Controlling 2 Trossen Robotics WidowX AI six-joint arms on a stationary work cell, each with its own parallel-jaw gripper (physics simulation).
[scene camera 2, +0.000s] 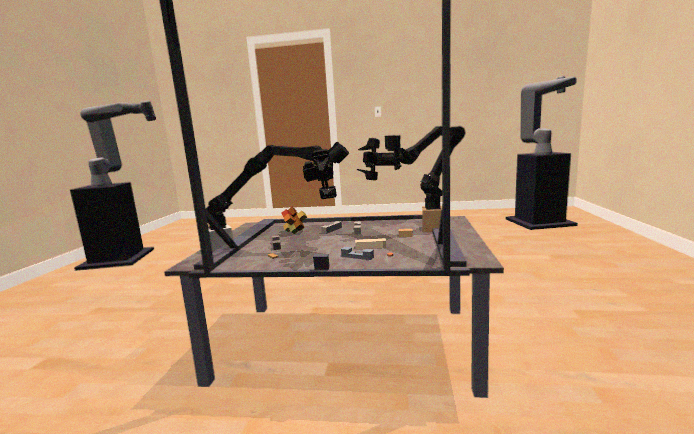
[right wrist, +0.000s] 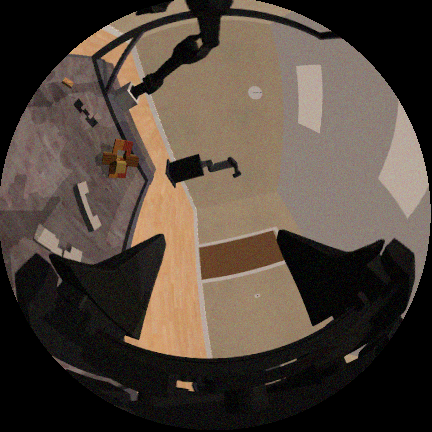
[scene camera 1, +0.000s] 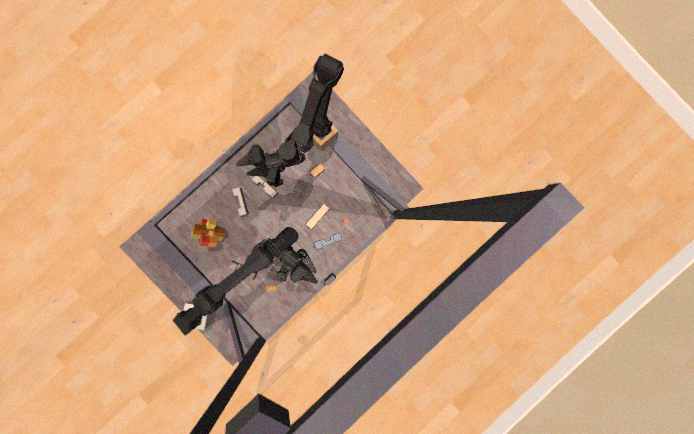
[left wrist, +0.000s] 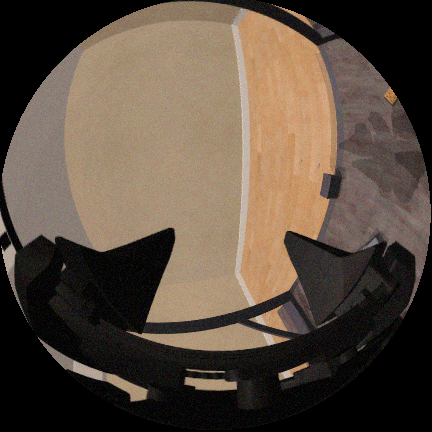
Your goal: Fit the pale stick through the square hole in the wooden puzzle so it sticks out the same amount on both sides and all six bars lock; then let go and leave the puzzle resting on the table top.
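Places are measured from the left arm's base along level axes (x left, y back, z up), in centimetres.
Pixels of known places: left gripper, fingertip midpoint: (scene camera 2: 323, 182) (scene camera 1: 316, 277) (left wrist: 232, 235); right gripper, fingertip midpoint: (scene camera 2: 357, 159) (right wrist: 222, 238) (scene camera 1: 241, 169); left arm's base at its link origin: (right wrist: 133, 91); right arm's base at its link origin: (scene camera 2: 433, 208) (scene camera 1: 321, 129).
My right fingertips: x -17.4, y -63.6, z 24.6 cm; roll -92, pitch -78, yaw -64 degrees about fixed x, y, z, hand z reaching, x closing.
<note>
Ahead of a thing's pixels: the offset from my right fingertips to its top centre. "spot": to the spot under its first point.
The wooden puzzle (scene camera 1: 208, 232) (scene camera 2: 293, 220) (right wrist: 120, 159), in orange, red and yellow, rests on the table top at the far left in scene camera 2. A small grey gap shows near its middle in the right wrist view. The pale stick {dx -26.6, dy +11.9, dz -30.9 cm} (scene camera 1: 317, 216) (scene camera 2: 370, 243) lies flat on the table, apart from the puzzle. My left gripper (scene camera 1: 313, 271) (scene camera 2: 320, 182) (left wrist: 232, 235) is open and empty, high above the table. My right gripper (scene camera 1: 247, 167) (scene camera 2: 361, 159) (right wrist: 222, 238) is open and empty, also high above it. Neither touches the stick or puzzle.
Two white notched bars {dx +9.7, dy +11.4, dz -30.9 cm} (scene camera 1: 239, 202) {dx -0.2, dy +2.4, dz -30.9 cm} (scene camera 1: 264, 186) lie between puzzle and stick. A blue-grey notched bar {spot: dx -29.7, dy +24.5, dz -31.0 cm} (scene camera 1: 319, 244) (scene camera 2: 366, 254) lies beside the stick. A dark cube {dx -37.4, dy +39.3, dz -28.3 cm} (scene camera 1: 330, 279) (scene camera 2: 320, 261) (left wrist: 330, 185) sits at the front edge. An orange block {dx -22.8, dy -9.1, dz -31.1 cm} (scene camera 1: 317, 170) (scene camera 2: 405, 232) lies near the right arm's base.
</note>
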